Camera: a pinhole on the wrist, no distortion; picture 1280 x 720 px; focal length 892.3 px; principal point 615.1 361.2 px. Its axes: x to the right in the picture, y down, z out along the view. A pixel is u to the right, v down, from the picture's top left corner.
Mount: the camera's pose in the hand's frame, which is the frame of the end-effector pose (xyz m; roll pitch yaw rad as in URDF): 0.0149 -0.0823 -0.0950 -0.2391 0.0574 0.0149
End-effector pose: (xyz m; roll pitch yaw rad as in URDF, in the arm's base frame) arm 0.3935 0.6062 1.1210 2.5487 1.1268 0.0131
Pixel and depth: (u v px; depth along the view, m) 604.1 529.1 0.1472
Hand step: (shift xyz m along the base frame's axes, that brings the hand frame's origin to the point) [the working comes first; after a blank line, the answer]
In the camera's frame: -0.0018 0.0277 0.1472

-0.0326 -0.0066 -0.0377
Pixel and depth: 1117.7 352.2 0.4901
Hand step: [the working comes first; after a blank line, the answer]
In the camera's frame: 0.2761 -0.0049 0.4901

-0.1181 -0.2337 -0.4078
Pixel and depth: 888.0 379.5 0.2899
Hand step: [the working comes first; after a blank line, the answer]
In the camera's frame: 0.0887 0.0059 0.2899

-0.0857 -0.0963 -0.1724
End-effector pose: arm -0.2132 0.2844 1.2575 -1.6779 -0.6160 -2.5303
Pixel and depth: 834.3 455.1 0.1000
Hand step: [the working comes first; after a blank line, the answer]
In the camera's frame: 0.0246 0.0105 0.1000

-0.0051 -0.0075 0.0647
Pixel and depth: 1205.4 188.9 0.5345
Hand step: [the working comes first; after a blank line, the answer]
In the camera's frame: 0.3536 -0.1032 0.5345

-0.0174 -0.5379 0.2338
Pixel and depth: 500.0 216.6 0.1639
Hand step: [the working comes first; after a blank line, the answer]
In the camera's frame: -0.0211 -0.0266 0.1639

0.0720 -0.0454 0.0519
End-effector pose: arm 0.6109 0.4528 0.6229 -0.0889 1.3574 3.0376
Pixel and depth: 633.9 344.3 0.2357
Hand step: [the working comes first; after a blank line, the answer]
In the camera's frame: 0.0050 -0.0045 0.2357

-0.1376 0.0330 -0.0026
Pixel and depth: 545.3 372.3 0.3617
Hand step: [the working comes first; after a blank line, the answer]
In the camera's frame: -0.0283 0.0045 0.3617

-0.2519 -0.0042 0.0487
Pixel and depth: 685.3 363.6 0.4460
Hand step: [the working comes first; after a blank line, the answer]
In the camera's frame: 0.0351 0.0012 0.4460

-0.3436 -0.0195 -0.0013
